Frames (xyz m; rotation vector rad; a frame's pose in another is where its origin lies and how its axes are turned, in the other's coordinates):
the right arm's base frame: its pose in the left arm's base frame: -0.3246 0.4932 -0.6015 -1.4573 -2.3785 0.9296
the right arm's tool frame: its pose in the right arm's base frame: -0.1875 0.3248 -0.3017 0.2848 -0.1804 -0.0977
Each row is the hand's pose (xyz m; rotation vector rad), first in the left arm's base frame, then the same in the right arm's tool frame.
Working: the left arm's base frame: its pose in the right arm's tool frame: -0.4207 -0.6492 0.1424 1.1860 2.2926 -1.3596

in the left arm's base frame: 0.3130 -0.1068 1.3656 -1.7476 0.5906 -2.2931
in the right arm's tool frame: -0.9745 -1.6214 -0.7075 1.4562 -1.8549 -1.1061
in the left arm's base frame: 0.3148 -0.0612 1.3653 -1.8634 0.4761 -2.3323
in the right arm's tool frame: -0.9421 -1.6091 -0.7372 1.5826 -1.8212 -1.1877
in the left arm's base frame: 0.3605 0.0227 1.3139 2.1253 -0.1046 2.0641
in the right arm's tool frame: -0.8999 -1.5227 -0.7873 1.9284 -1.6421 -1.6103
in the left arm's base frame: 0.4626 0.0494 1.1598 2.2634 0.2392 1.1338
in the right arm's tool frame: -0.9157 -1.3369 -0.7761 -1.6602 0.9184 2.0217
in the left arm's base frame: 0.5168 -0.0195 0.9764 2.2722 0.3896 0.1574
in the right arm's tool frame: -0.9649 -1.1759 -0.6621 -0.9665 0.2755 2.0654
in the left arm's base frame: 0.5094 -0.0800 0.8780 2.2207 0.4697 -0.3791
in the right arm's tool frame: -0.9849 -1.1146 -0.5660 -0.5554 0.0189 1.9577
